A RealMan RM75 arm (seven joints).
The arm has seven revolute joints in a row. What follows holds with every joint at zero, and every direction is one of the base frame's. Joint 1 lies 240.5 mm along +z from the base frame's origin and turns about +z. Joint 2 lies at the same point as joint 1 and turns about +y. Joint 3 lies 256 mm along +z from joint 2 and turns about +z. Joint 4 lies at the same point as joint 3 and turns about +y. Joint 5 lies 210 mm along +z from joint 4 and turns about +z. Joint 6 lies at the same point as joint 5 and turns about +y. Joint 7 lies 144 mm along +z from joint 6 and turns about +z. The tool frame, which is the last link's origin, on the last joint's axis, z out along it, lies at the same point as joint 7; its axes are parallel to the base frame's.
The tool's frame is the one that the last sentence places.
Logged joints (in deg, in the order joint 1, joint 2, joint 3, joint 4, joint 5, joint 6, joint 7), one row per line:
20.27, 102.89, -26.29, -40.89, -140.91, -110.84, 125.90
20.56, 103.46, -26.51, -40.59, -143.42, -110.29, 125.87
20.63, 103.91, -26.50, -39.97, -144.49, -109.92, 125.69
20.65, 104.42, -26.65, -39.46, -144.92, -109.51, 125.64
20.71, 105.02, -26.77, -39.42, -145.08, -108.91, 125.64
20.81, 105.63, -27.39, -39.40, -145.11, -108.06, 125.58
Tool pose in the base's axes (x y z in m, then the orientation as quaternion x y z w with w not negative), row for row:
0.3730, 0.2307, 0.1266, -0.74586, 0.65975, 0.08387, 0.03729
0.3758, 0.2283, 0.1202, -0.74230, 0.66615, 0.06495, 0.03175
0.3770, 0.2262, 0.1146, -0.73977, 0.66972, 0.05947, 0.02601
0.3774, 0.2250, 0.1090, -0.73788, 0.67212, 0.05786, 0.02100
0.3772, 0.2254, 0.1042, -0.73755, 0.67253, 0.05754, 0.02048
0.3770, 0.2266, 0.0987, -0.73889, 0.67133, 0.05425, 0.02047
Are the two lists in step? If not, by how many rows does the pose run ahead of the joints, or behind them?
They are in step.
